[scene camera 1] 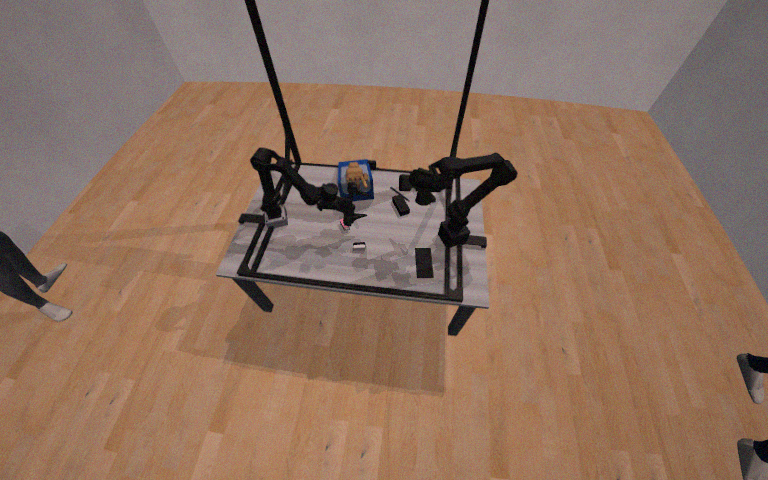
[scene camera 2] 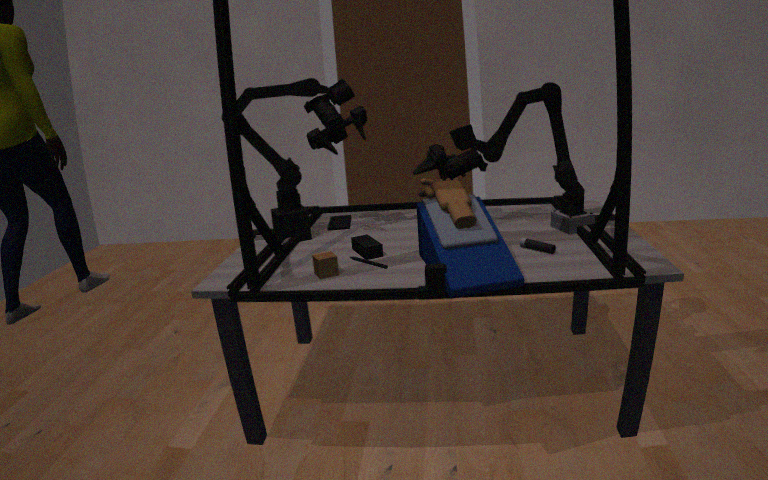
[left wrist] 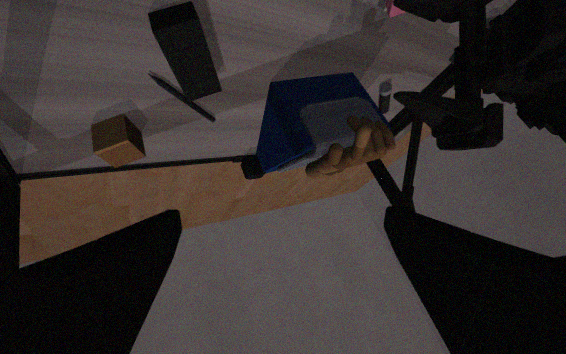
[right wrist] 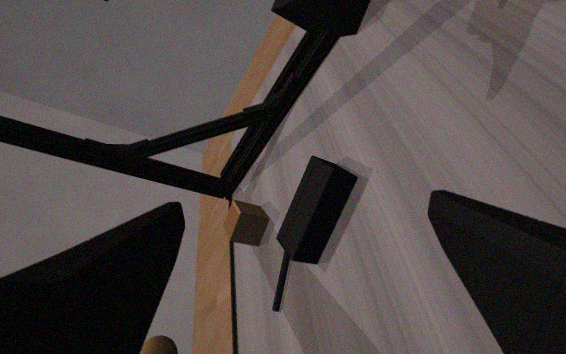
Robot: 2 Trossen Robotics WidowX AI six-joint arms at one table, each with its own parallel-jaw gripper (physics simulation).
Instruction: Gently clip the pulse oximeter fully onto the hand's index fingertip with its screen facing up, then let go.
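Pixels of known places: left gripper, fingertip midpoint: [scene camera 1: 409, 184] [scene camera 2: 351, 146] [left wrist: 284, 218]; right gripper, fingertip midpoint: [scene camera 1: 368, 205] [scene camera 2: 416, 184] [left wrist: 395, 46] [right wrist: 306, 208]; left arm's base, origin of the base link: [scene camera 1: 455, 227] [scene camera 2: 289, 209]; right arm's base, origin of the base link: [scene camera 1: 274, 213] [scene camera 2: 572, 212].
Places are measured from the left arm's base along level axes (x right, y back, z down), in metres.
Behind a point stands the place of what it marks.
The pink pulse oximeter [scene camera 1: 343, 225] @[z 0.063, x 0.246, y -0.459 m] [left wrist: 395, 9] @[z 0.062, x 0.277, y -0.443 m] lies on the table in front of the blue block, apart from the hand. The tan hand [scene camera 1: 356, 175] @[z -0.096, x 0.382, y -0.333 m] [scene camera 2: 453, 200] @[z -0.063, x 0.467, y -0.313 m] [left wrist: 359, 147] @[z -0.096, x 0.330, y -0.308 m] rests on a grey pad on the blue block [scene camera 1: 364, 192] @[z 0.033, x 0.384, y -0.302 m] [scene camera 2: 473, 269] @[z 0.054, x 0.634, y -0.261 m] [left wrist: 288, 112] @[z 0.021, x 0.373, y -0.259 m]. My right gripper [scene camera 1: 354, 218] [scene camera 2: 429, 165] [right wrist: 306, 208] @[z -0.060, x 0.216, y -0.335 m] is open and empty, hovering just above the oximeter beside the hand's fingertips. My left gripper [scene camera 1: 405, 183] @[z -0.187, x 0.156, y -0.169 m] [scene camera 2: 346, 137] @[z -0.187, x 0.156, y -0.169 m] [left wrist: 284, 218] @[z -0.187, x 0.156, y -0.169 m] is open and empty, raised high to the side of the block. In scene camera 2 the oximeter is hidden.
A black box [scene camera 1: 401, 206] @[z 0.060, x 0.249, y -0.155 m] [scene camera 2: 367, 246] @[z 0.060, x 0.321, y -0.132 m] [left wrist: 185, 49] @[z 0.060, x 0.248, y -0.148 m] [right wrist: 331, 197] @[z 0.073, x 0.246, y -0.173 m], a pen [scene camera 2: 369, 262] @[z 0.088, x 0.365, y -0.118 m] [left wrist: 181, 96] @[z 0.087, x 0.338, y -0.114 m] [right wrist: 280, 284] @[z 0.087, x 0.383, y -0.133 m] and a wooden cube [scene camera 2: 325, 264] @[z 0.060, x 0.392, y 0.005 m] [left wrist: 121, 140] @[z 0.048, x 0.341, y -0.017 m] [right wrist: 248, 223] @[z 0.063, x 0.356, y -0.026 m] lie near the left arm. A small cylinder [scene camera 1: 359, 247] [scene camera 2: 538, 246] @[z 0.078, x 0.542, y -0.526 m] [left wrist: 385, 96] @[z 0.071, x 0.503, y -0.520 m] and a flat black pad [scene camera 1: 424, 263] @[z 0.087, x -0.075, y -0.183 m] [scene camera 2: 339, 222] @[z 0.087, x -0.054, y -0.176 m] lie on the table.
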